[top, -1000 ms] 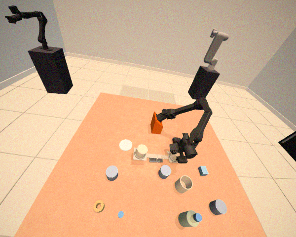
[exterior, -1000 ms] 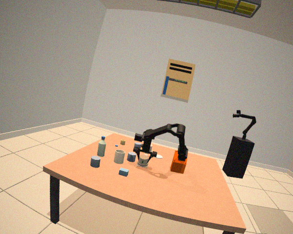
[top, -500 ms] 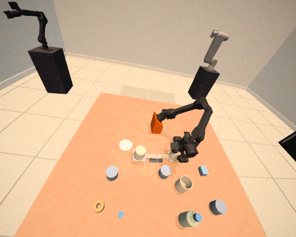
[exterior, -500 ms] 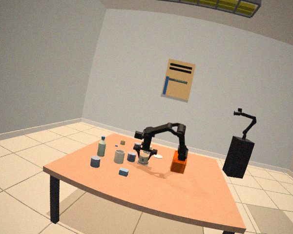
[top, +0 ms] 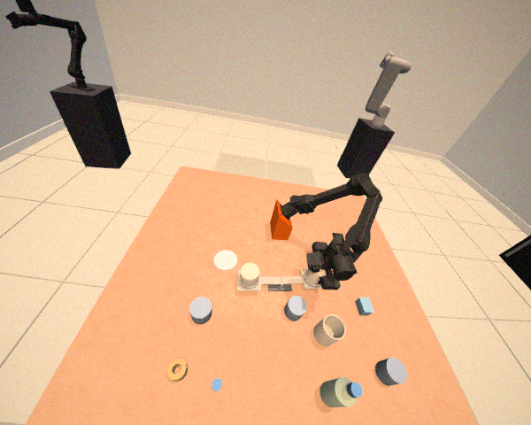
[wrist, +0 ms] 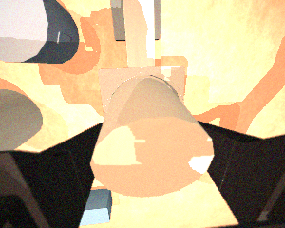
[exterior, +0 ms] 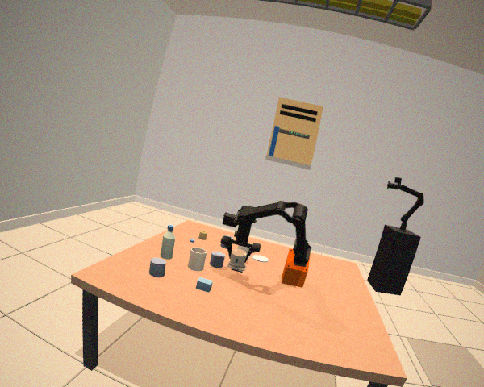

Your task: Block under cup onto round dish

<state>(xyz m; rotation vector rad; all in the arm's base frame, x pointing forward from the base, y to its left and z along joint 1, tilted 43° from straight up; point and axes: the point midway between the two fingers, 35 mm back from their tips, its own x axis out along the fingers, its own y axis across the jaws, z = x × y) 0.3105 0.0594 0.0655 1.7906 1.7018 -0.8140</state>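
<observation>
Right now my gripper tip is 10 mm above the pale block. Round my gripper tip: green bottle (360 mm ahead, 30 mm to the right, 20 mm above); then white round dish (360 mm to the right, 120 mm behind, 90 mm below); then blue block (200 mm to the left, 110 mm ahead, 70 mm below).
</observation>
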